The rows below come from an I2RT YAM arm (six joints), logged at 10 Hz.
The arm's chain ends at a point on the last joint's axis. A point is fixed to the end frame.
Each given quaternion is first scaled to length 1.
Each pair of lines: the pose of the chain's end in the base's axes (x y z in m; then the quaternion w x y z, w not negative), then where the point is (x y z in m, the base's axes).
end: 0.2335, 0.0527, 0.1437, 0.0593, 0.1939, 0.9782, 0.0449
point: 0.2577 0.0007 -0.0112
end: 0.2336, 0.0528, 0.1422, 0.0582, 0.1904, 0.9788, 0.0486
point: 0.2582 0.0021 -0.0130
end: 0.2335, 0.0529, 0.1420, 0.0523, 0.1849, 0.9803, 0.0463
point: 0.2568 0.0020 -0.0134
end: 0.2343, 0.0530, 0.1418, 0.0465, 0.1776, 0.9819, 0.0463
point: 0.2567 0.0026 -0.0139
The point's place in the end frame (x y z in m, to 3 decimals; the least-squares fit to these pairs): -0.027 -0.056 0.153
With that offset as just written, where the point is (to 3 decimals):
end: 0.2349, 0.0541, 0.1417, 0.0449, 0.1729, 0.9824, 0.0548
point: 0.258 0.007 -0.015
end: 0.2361, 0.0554, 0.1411, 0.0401, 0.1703, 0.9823, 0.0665
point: 0.259 0.012 -0.017
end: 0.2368, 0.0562, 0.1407, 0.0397, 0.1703, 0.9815, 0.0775
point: 0.260 0.016 -0.018
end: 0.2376, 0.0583, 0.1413, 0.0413, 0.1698, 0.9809, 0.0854
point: 0.262 0.021 -0.018
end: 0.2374, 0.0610, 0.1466, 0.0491, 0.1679, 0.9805, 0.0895
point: 0.264 0.024 -0.012
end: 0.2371, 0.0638, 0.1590, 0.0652, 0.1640, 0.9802, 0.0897
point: 0.269 0.026 0.001
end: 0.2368, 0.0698, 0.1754, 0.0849, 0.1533, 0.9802, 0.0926
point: 0.276 0.033 0.019
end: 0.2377, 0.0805, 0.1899, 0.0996, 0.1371, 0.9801, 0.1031
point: 0.283 0.047 0.035
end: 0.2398, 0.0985, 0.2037, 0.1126, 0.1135, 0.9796, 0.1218
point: 0.292 0.071 0.050
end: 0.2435, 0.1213, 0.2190, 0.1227, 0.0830, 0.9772, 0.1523
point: 0.303 0.106 0.066
